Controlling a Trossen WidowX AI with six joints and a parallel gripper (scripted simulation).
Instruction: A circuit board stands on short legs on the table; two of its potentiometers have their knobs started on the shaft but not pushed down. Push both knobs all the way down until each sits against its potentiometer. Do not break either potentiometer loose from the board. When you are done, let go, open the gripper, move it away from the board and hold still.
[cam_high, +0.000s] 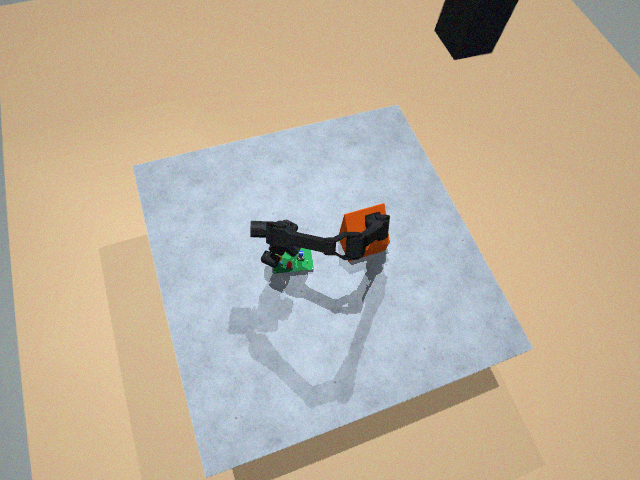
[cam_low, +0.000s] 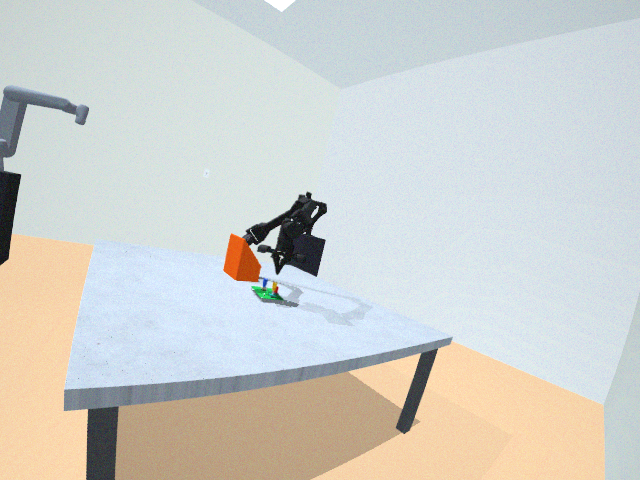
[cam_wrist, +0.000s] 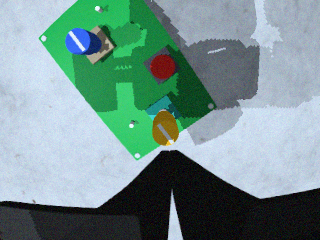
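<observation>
My gripper tip is now 4 cm above the yellow knob. Also, from my gripper tip: blue knob: 9 cm behind, 6 cm below, 1 cm to the left.
</observation>
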